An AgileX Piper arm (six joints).
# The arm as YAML. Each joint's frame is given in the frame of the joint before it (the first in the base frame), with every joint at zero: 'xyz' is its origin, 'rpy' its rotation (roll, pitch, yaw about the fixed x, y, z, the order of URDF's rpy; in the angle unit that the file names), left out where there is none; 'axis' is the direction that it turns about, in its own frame. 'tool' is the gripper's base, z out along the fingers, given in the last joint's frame.
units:
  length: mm
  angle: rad
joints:
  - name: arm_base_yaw
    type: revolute
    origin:
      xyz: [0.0, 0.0, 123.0]
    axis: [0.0, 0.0, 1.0]
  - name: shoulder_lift
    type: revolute
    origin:
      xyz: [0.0, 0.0, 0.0]
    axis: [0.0, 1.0, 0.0]
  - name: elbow
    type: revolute
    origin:
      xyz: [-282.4, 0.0, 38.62]
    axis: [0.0, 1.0, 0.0]
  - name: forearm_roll
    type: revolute
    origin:
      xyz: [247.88, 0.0, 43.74]
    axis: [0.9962, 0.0, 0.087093]
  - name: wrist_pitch
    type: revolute
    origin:
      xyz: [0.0, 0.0, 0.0]
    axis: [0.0, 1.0, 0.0]
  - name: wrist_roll
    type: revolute
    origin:
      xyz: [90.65, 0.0, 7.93]
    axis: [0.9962, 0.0, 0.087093]
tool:
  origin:
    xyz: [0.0, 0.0, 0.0]
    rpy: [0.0, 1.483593, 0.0]
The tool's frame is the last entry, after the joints.
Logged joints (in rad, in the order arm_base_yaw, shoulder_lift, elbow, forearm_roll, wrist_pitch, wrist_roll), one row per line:
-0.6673, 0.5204, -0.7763, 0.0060, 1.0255, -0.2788
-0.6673, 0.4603, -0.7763, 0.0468, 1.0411, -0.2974
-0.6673, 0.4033, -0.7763, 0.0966, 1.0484, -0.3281
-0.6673, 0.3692, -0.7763, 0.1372, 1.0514, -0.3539
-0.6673, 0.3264, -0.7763, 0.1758, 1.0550, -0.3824
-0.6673, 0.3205, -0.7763, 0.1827, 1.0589, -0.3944
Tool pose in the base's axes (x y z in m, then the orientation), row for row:
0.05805, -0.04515, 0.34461, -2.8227, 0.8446, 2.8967
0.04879, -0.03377, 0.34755, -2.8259, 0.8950, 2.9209
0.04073, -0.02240, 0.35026, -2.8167, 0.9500, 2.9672
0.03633, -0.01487, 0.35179, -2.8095, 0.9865, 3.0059
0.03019, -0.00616, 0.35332, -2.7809, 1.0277, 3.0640
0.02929, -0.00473, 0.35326, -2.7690, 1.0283, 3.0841
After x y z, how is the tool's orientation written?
As angles about the fixed x, y, z axes (roll, pitch, yaw), in radians.
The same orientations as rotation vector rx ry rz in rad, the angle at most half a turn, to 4 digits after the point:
0.4450, 2.2580, -0.4923
0.4173, 2.2103, -0.4734
0.3733, 2.1583, -0.4541
0.3378, 2.1240, -0.4362
0.2964, 2.0829, -0.4271
0.2823, 2.0817, -0.4275

